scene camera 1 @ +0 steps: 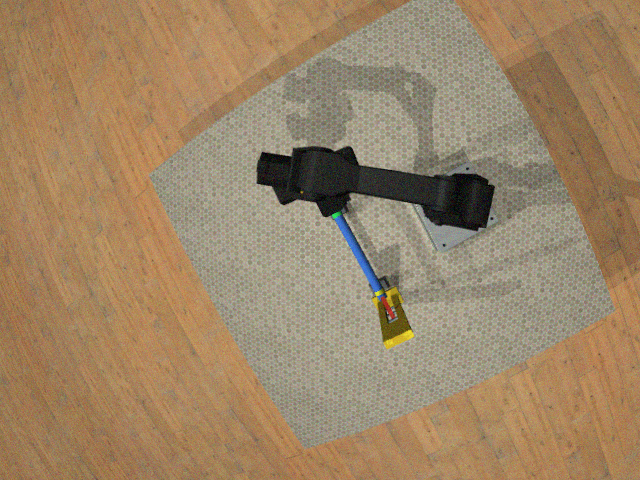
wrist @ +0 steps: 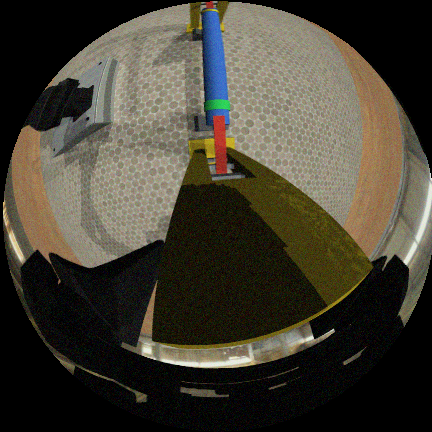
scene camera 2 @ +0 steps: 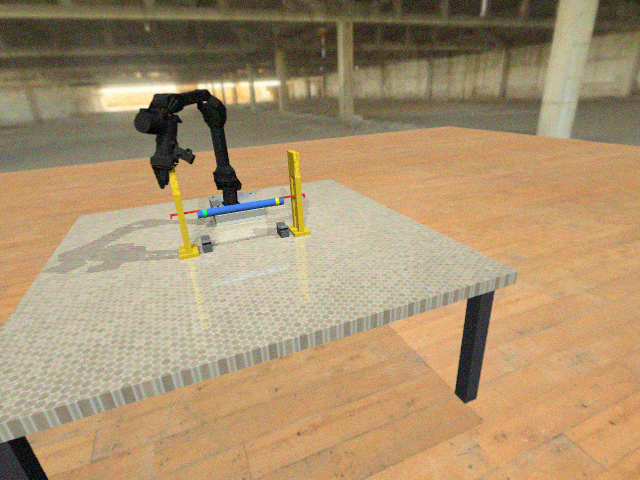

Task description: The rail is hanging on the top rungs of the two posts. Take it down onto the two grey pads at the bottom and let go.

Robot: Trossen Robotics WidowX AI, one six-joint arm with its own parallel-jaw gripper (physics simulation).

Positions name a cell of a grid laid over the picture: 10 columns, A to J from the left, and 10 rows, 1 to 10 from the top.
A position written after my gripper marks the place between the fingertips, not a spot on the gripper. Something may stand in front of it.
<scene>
my gripper: scene camera 1 E4; wrist F6; scene camera 2 C4
</scene>
